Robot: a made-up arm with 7 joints.
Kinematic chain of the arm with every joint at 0, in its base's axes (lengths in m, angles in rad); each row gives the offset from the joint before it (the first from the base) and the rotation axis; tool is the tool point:
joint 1: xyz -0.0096 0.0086 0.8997 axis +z
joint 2: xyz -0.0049 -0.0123 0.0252 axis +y
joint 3: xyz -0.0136 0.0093 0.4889 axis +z
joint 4: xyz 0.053 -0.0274 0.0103 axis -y
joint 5: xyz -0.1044 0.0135 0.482 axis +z
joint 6: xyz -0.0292 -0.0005 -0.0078 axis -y
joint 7: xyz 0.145 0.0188 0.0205 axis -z
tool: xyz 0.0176 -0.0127 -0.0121
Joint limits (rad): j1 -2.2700..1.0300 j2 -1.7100..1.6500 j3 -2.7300..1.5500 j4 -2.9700..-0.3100 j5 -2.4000..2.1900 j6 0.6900..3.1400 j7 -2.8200..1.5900
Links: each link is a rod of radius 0.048 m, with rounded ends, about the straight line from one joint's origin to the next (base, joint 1, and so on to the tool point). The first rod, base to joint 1, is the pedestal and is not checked.
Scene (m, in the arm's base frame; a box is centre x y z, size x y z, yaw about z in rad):
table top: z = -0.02
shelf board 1: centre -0.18 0.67 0.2 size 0.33 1 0.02 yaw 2.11
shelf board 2: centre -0.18 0.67 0.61 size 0.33 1 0.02 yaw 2.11
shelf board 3: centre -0.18 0.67 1.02 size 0.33 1 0.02 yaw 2.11
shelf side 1: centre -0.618 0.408 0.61 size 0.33 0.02 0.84 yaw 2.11
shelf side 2: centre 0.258 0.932 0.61 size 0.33 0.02 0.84 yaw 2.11
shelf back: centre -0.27 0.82 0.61 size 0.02 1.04 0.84 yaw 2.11
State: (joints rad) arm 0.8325 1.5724 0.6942 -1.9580 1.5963 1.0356 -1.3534
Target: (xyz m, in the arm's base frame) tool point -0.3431 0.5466 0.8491
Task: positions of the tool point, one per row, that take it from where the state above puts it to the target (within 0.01 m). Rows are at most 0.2 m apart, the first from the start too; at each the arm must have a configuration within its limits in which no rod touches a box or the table.
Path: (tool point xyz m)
1: -0.0239 0.5131 0.4317
2: 0.0265 0.4171 0.4377
3: -0.0791 0.4160 0.5775
4: -0.1513 0.3721 0.7218
5: -0.1879 0.2872 0.8491
6: -0.2309 0.3791 0.8354
7: -0.2836 0.4666 0.8364
8: -0.3431 0.5466 0.8491

